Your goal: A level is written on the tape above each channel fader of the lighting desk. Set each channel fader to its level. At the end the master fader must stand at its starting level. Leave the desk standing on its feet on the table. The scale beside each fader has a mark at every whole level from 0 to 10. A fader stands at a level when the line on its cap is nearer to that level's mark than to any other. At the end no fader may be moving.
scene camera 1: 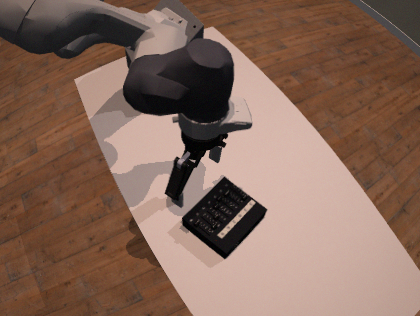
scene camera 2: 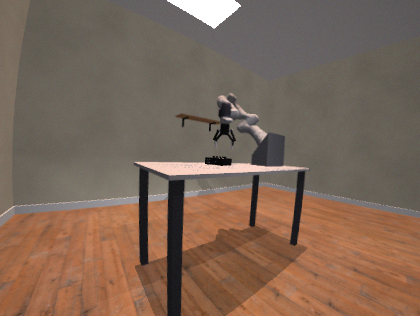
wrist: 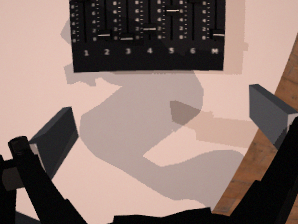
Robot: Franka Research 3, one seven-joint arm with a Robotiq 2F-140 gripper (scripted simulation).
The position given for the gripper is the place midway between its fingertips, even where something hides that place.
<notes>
In view: the gripper [scene camera 1: 196, 181].
The gripper is seen too in the wrist view [wrist: 161, 111].
</notes>
